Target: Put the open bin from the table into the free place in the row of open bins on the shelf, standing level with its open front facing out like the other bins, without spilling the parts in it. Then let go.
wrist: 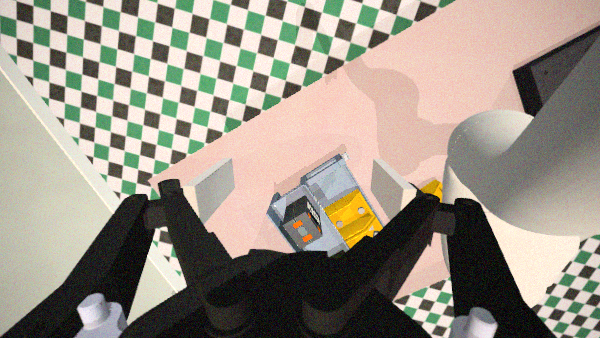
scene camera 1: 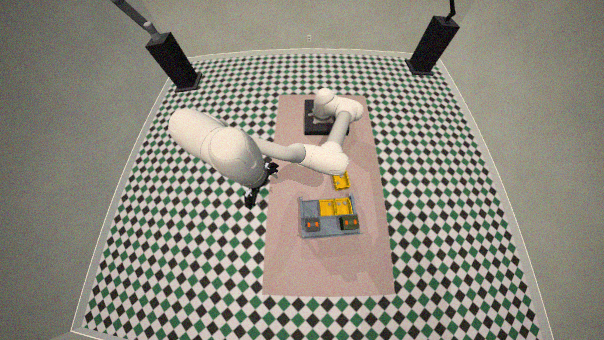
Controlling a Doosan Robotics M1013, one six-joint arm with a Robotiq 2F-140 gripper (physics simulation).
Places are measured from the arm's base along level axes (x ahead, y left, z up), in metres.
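Pixels of known places: gripper, between the fingertips: (wrist: 301, 173) (scene camera 1: 266, 189); arm's base, origin of its link: (scene camera 1: 322, 116).
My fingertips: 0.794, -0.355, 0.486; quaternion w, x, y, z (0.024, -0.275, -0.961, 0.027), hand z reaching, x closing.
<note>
For each thing: its top centre in the pictures, then the offset to it from my fingertips, as dx, dy, dz. "pt": a spot on its surface instead. Level surfaces: height alone.
- open yellow bin, a spot on its surface: (wrist: 433, 189) pt -0.260, +0.384, -0.499
- dark box with orange marks, centre of its top: (wrist: 302, 231) (scene camera 1: 312, 224) +0.129, +0.203, -0.320
- dark box, centre of its top: (scene camera 1: 351, 222) +0.128, +0.434, -0.345
- pink table, height of its surface: dz -0.544
The open yellow bin (scene camera 1: 341, 181) (wrist: 433, 189) stands on the table beside the shelf; small parts show in it in the scene view, and the arm partly hides it in the wrist view. The blue-grey shelf (scene camera 1: 329, 226) (wrist: 334, 178) holds two yellow bins side by side, a left one (scene camera 1: 327, 207) and a right one (scene camera 1: 343, 205). The free place is at the left end of this row in the scene view. My gripper (scene camera 1: 262, 185) (wrist: 301, 173) is open and empty, high up and left of the shelf in the scene view, well away from the table bin.
A dark box with orange marks (scene camera 1: 312, 224) (wrist: 302, 227) and another dark box (scene camera 1: 349, 223) stand on the shelf beside the bin row. The arm's black base plate (scene camera 1: 310, 127) is at the far end of the pink table (scene camera 1: 325, 275). Two black pedestals stand farther back.
</note>
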